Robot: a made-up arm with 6 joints. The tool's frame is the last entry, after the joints. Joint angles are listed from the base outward. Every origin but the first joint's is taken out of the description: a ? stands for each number. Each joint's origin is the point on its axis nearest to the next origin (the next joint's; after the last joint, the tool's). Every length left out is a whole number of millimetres.
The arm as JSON. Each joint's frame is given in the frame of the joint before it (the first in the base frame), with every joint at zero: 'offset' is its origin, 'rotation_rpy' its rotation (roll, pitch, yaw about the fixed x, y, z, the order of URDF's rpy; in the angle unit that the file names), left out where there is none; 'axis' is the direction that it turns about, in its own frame. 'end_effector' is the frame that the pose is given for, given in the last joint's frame.
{
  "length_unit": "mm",
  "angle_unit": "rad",
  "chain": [
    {
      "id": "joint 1",
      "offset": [
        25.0,
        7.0,
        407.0
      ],
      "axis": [
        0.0,
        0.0,
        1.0
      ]
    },
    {
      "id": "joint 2",
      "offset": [
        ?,
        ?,
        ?
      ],
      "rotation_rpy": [
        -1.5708,
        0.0,
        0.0
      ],
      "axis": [
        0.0,
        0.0,
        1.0
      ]
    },
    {
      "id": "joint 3",
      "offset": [
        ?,
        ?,
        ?
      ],
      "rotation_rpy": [
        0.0,
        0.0,
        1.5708
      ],
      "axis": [
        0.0,
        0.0,
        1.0
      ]
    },
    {
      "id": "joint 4",
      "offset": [
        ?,
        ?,
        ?
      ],
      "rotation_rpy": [
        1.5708,
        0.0,
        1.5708
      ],
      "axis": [
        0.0,
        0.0,
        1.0
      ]
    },
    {
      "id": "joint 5",
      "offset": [
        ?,
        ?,
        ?
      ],
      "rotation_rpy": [
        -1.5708,
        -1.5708,
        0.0
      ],
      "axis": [
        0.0,
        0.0,
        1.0
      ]
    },
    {
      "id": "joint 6",
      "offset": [
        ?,
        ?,
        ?
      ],
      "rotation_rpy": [
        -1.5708,
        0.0,
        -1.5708
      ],
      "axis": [
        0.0,
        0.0,
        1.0
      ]
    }
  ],
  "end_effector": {
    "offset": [
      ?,
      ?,
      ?
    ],
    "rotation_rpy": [
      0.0,
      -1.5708,
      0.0
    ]
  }
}
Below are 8 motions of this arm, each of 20 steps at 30 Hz.
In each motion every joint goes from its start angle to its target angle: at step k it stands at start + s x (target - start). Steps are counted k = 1, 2, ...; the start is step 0. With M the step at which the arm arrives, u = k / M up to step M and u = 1 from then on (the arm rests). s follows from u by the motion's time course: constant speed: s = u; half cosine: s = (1 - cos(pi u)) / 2; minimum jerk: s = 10 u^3 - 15 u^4 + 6 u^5.
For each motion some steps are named. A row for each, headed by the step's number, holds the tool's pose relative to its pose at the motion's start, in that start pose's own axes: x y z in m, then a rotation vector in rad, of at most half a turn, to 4 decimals.
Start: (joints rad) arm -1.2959 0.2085 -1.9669 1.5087 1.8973 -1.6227
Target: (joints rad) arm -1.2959 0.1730 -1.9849 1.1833 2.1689 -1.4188
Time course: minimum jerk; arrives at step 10
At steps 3, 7, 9, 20:
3: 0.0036 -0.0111 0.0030 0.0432 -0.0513 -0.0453
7: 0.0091 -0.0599 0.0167 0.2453 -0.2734 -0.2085
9: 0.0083 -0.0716 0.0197 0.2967 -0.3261 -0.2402
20: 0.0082 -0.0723 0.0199 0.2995 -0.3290 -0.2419

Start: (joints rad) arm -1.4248 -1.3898 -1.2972 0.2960 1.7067 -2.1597
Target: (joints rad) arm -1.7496 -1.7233 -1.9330 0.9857 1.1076 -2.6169
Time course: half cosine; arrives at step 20
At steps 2, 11, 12, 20:
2: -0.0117 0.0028 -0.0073 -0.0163 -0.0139 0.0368
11: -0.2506 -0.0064 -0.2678 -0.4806 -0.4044 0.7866
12: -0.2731 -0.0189 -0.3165 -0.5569 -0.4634 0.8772
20: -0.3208 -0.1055 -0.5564 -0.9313 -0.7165 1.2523

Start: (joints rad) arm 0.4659 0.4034 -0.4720 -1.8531 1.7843 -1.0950
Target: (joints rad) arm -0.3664 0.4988 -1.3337 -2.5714 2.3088 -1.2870
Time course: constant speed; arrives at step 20
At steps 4, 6, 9, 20:
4: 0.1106 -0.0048 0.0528 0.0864 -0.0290 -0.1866
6: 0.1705 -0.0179 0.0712 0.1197 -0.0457 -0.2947
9: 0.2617 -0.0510 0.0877 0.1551 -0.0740 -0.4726
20: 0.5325 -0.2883 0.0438 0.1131 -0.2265 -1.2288

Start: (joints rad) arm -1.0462 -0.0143 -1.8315 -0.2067 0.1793 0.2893
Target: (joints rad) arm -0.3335 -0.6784 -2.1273 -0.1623 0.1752 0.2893
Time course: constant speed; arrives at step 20
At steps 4, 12, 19, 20:
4: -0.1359 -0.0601 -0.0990 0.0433 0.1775 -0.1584
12: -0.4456 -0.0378 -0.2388 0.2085 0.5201 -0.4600
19: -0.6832 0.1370 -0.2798 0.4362 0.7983 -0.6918
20: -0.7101 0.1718 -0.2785 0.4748 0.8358 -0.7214

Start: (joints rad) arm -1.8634 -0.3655 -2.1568 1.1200 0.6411 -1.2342
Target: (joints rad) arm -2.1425 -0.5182 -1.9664 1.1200 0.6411 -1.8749
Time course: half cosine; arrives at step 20
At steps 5, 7, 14, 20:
5: -0.0112 0.0037 -0.0019 -0.1113 -0.0254 0.0274
7: -0.0210 0.0063 -0.0038 -0.2072 -0.0494 0.0494
14: -0.0605 0.0107 -0.0145 -0.5997 -0.1673 0.1209
20: -0.0756 0.0095 -0.0197 -0.7533 -0.2221 0.1401

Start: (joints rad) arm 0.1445 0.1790 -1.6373 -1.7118 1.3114 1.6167
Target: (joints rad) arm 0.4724 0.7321 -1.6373 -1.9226 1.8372 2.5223
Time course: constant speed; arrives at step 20
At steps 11, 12, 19, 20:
11: -0.0967 -0.1562 0.1817 0.2179 0.1409 0.0150
12: -0.1084 -0.1671 0.1985 0.2405 0.1597 0.0095
19: -0.1997 -0.2271 0.3160 0.4158 0.3047 -0.0705
20: -0.2140 -0.2331 0.3327 0.4434 0.3261 -0.0883

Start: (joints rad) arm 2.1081 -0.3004 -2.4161 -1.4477 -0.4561 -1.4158
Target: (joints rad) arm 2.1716 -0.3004 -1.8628 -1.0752 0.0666 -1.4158
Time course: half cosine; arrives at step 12
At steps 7, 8, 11, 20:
7: 0.0508 -0.1193 -0.1320 0.3553 0.1929 -0.4196
8: 0.0523 -0.1408 -0.1656 0.4125 0.2426 -0.5075
11: 0.0457 -0.1785 -0.2365 0.5114 0.3496 -0.6823
20: 0.0447 -0.1810 -0.2419 0.5179 0.3580 -0.6953

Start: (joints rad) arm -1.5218 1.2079 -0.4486 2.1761 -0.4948 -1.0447
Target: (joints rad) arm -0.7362 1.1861 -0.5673 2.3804 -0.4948 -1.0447
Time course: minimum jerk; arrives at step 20
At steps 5, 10, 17, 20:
5: -0.0122 -0.0097 0.0058 -0.0128 0.0677 0.0034
10: -0.0520 -0.0455 0.0414 -0.0683 0.3236 0.0012
17: -0.0779 -0.0815 0.1068 -0.1523 0.6186 -0.0297
20: -0.0785 -0.0831 0.1110 -0.1577 0.6347 -0.0323

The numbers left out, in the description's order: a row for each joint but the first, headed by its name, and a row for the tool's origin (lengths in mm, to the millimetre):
joint 2: -6.0 21.0 0.0
joint 3: 74.0 -469.0 0.0
joint 4: 392.0 -107.0 0.0
joint 5: -10.0 -19.0 0.0
joint 6: 143.0 -129.0 0.0
tool: -28.0 0.0 0.0

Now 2 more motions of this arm.
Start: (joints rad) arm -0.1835 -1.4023 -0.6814 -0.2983 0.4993 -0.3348
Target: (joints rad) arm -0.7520 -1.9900 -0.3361 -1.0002 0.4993 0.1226
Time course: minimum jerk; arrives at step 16
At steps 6, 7, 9, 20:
6: -0.0482 -0.0390 0.0287 -0.0439 -0.0607 0.2552
7: -0.0627 -0.0585 0.0395 -0.0642 -0.0832 0.3565
9: -0.0840 -0.1050 0.0624 -0.1144 -0.1276 0.5719
20: -0.0895 -0.1862 0.1030 -0.2225 -0.1907 0.9235

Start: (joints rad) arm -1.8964 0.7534 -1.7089 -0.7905 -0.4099 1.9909
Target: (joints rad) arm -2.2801 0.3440 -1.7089 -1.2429 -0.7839 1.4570
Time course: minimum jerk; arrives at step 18
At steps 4, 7, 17, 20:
4: -0.0222 -0.0167 -0.0209 -0.0734 0.0135 -0.0412
7: -0.0909 -0.0596 -0.0752 -0.2957 0.0609 -0.1465
17: -0.3290 -0.1475 -0.1793 -1.0629 0.2422 -0.3246
20: -0.3295 -0.1477 -0.1794 -1.0647 0.2426 -0.3247

